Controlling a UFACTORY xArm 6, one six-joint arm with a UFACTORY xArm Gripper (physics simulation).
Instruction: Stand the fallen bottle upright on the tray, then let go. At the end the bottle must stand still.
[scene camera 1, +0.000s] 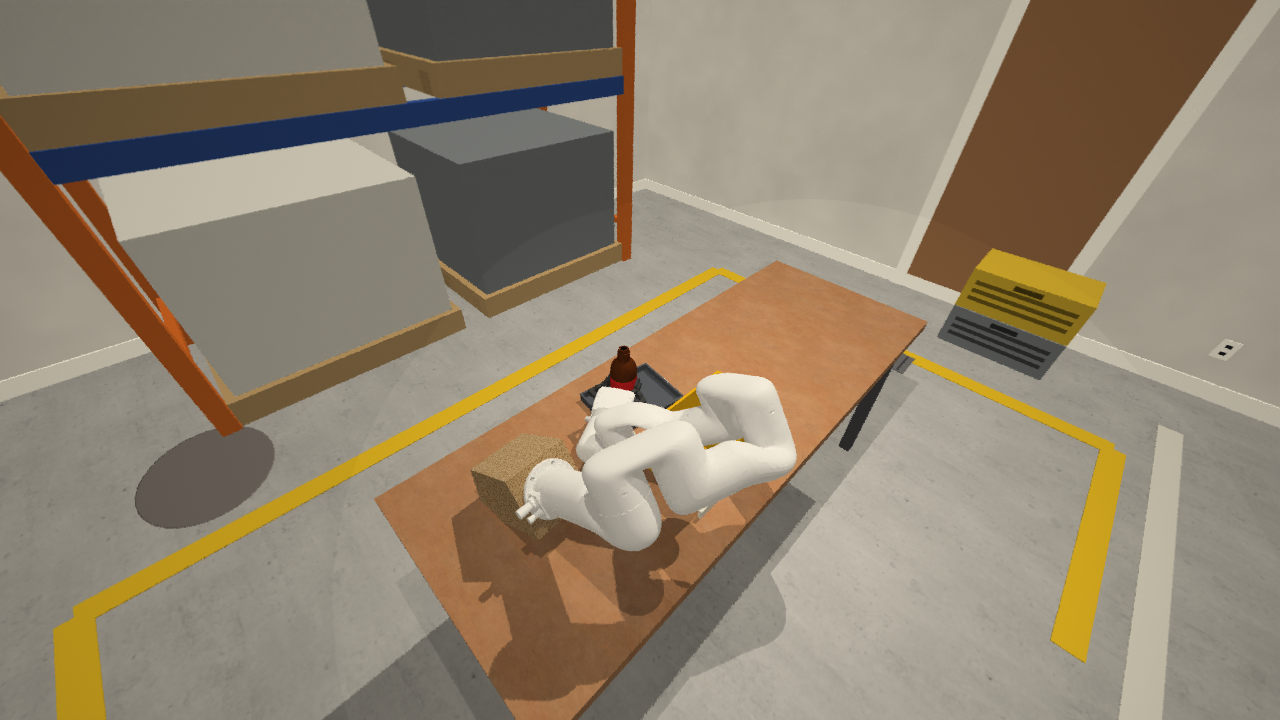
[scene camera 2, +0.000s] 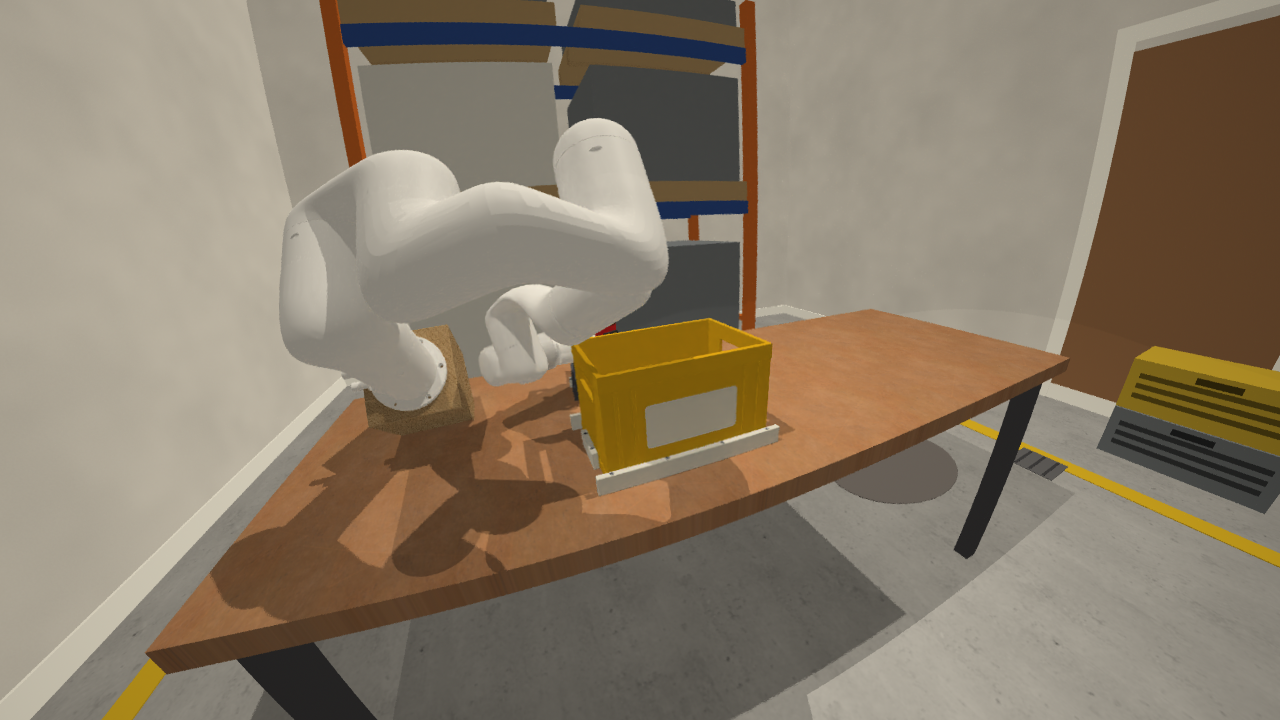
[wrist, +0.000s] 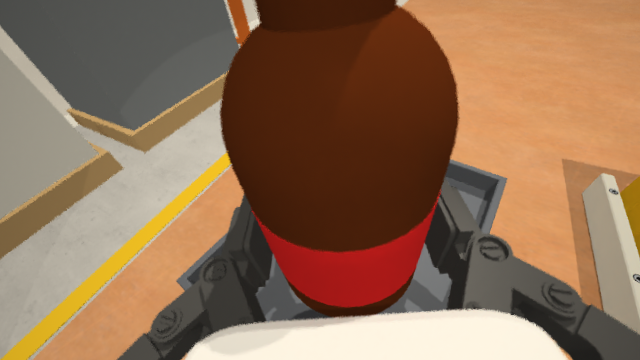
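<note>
The brown bottle with a red label stands about upright over the dark grey tray, neck up. A bit of its red label shows behind the crate in scene camera 2. My gripper is shut on the bottle, with one dark finger on each side at the label. The arm reaches in low and nearly level from the side. The bottle's base is hidden, so I cannot tell whether it touches the tray.
A yellow crate stands in a white bracket beside the tray. The arm's base is fixed to a speckled block on the wooden table.
</note>
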